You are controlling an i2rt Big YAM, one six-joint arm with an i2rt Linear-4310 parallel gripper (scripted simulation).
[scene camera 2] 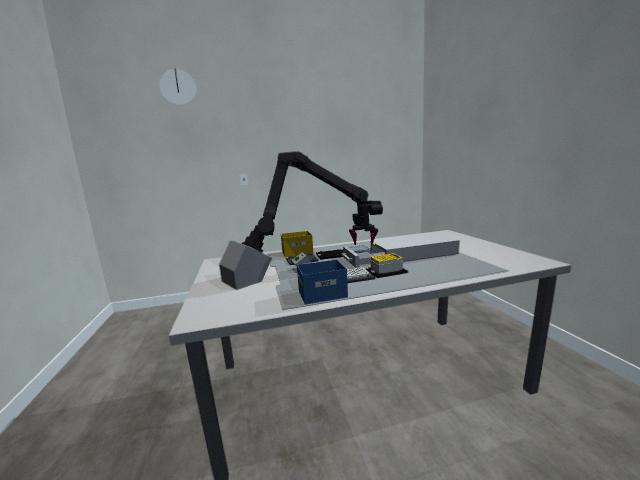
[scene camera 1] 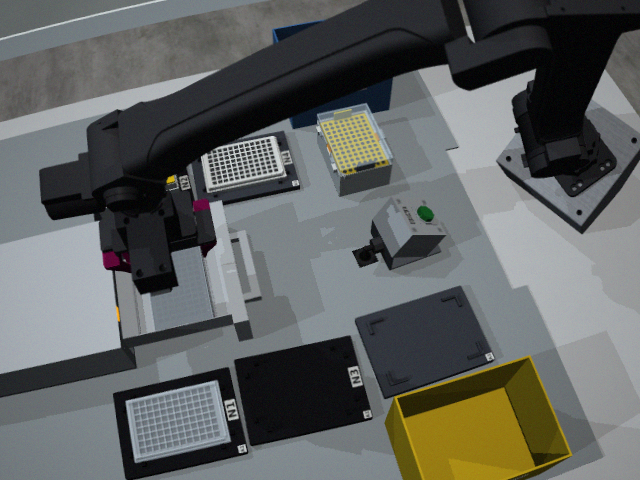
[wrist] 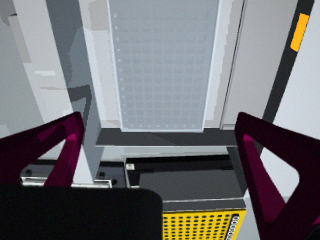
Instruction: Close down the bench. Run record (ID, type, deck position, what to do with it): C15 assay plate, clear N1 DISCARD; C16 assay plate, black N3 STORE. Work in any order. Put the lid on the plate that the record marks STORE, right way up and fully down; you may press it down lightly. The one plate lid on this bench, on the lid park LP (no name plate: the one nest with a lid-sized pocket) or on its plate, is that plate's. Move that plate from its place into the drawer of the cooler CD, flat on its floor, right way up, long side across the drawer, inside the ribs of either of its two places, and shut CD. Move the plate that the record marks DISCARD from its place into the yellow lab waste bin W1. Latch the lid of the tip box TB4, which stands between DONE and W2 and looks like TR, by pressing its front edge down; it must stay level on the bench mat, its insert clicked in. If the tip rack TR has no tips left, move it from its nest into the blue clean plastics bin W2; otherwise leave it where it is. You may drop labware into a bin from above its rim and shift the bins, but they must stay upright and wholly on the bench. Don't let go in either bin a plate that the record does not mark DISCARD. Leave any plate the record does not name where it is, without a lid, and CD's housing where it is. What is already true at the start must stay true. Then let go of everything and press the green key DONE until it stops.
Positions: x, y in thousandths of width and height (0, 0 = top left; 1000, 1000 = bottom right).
A yellow bin W1 shows in scene camera 2 (459, 509) and in scene camera 1 (785, 866); in the wrist view it is out of frame. A blue bin W2 shows in scene camera 2 (504, 586) and in scene camera 1 (590, 201).
